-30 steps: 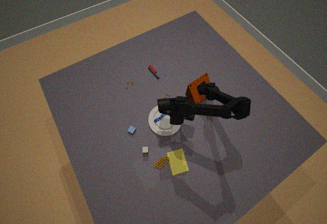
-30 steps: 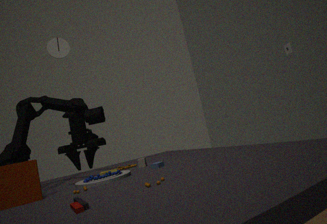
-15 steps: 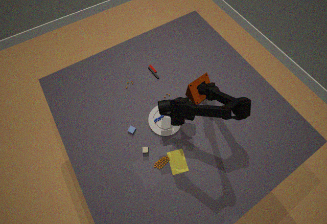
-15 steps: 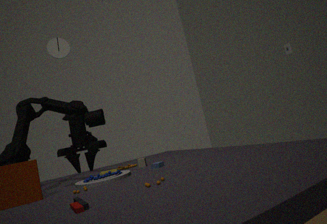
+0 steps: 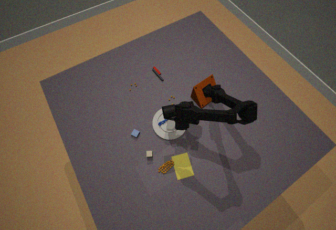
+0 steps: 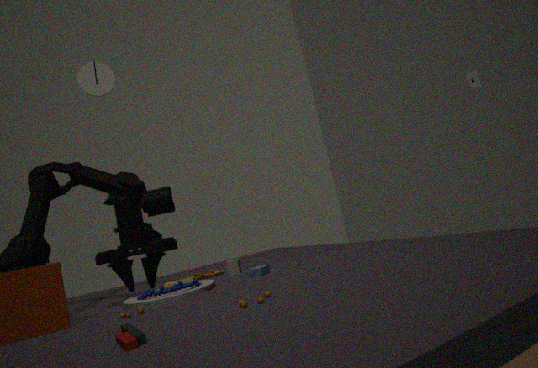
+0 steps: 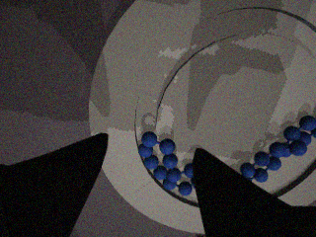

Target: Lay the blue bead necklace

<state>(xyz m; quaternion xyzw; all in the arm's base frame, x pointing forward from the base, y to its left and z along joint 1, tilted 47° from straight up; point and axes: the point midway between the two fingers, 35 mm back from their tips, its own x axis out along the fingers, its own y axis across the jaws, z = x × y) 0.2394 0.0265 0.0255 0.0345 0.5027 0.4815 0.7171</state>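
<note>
Now: gripper tip 5 cm short of the round white bead board, 3 cm to the left of it and 2 cm above it. From my gripper tip the other things lie so: cream cube: 25 cm ahead, 4 cm to the left, 1 cm below; then yellow sheet: 19 cm to the left, 15 cm ahead, 2 cm below; then light blue cube: 24 cm ahead, 10 cm to the right, 2 cm below.
</note>
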